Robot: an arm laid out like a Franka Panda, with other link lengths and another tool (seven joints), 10 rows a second.
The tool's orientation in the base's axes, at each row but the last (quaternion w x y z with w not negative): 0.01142, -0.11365, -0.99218, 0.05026; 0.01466, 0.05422, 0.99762, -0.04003; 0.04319, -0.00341, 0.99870, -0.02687; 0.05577, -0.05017, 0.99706, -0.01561; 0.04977, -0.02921, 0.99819, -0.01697
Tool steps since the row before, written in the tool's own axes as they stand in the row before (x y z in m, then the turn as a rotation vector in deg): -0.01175, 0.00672, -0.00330, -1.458, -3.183, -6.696; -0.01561, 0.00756, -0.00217, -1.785, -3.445, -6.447; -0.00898, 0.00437, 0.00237, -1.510, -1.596, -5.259; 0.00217, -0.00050, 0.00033, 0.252, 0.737, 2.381; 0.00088, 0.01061, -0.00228, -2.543, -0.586, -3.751
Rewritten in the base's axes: 0.01306, 0.00417, 0.00246, 0.934, -2.765, 6.970; 0.01628, 0.00600, 0.00209, 1.236, -3.080, 6.753; 0.00913, 0.00432, -0.00182, 1.057, -1.299, 5.448; -0.00206, -0.00073, -0.00055, -0.053, 0.646, -2.420; -0.00170, 0.01060, 0.00179, 2.183, -0.316, 4.002
